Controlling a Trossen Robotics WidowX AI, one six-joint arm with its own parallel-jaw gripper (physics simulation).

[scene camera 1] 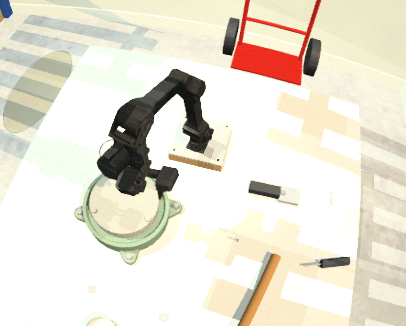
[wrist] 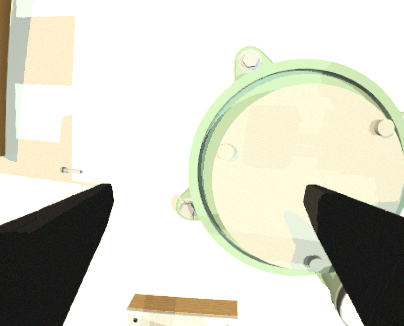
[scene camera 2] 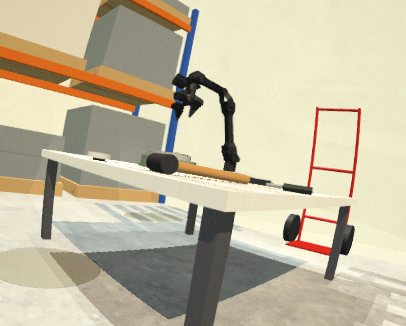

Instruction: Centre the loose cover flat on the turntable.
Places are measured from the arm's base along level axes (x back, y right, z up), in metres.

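Pixels of known places: gripper, between the fingertips: [scene camera 1: 144, 194] [wrist: 210, 193] [scene camera 2: 183, 118]; arm's base, origin of its link: [scene camera 1: 197, 144].
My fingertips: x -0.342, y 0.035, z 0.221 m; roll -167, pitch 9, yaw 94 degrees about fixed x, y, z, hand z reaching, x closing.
Ahead of a thing's pixels: the offset from my fingertips to its top centre. "spot": to the spot under its first point.
A round green base [scene camera 1: 127, 244] [scene camera 2: 145, 159] [wrist: 194, 170], with bolted lugs, stands on the table. A cream disc [scene camera 1: 122, 215] [wrist: 280, 150] with three small studs lies inside its rim. I cannot tell whether this disc is the loose cover or the turntable's own top. A smaller pale round thing @(dz -0.230, dx -0.394, dy +0.007 m) [scene camera 1: 101, 322] [scene camera 2: 98, 155] sits apart from it, cut off at the bottom in scene camera 1. My gripper [scene camera 1: 145, 192] [scene camera 2: 184, 116] [wrist: 210, 193] is open and empty, high above the table. In the wrist view one finger overlaps the disc and the other is left of the base.
The arm's mounting board [scene camera 1: 197, 162] [wrist: 182, 305] is near the base. A partly hidden gauge @(spot: dz -0.160, dx +0.176, dy +0.236 m) [scene camera 1: 106, 147] adjoins the base. A hammer @(dz -0.200, dx -0.151, dy -0.390 m) [scene camera 1: 260, 290] [scene camera 2: 212, 172], a black-handled scraper @(dz -0.232, dx +0.276, dy -0.344 m) [scene camera 1: 265, 189], a screwdriver @(dz -0.233, dx +0.078, dy -0.596 m) [scene camera 1: 335, 262] and a screw @(dz -0.248, dx +0.066, dy -0.262 m) [scene camera 1: 233, 239] [wrist: 71, 171] lie on the table. A red hand truck [scene camera 1: 267, 65] stands beyond.
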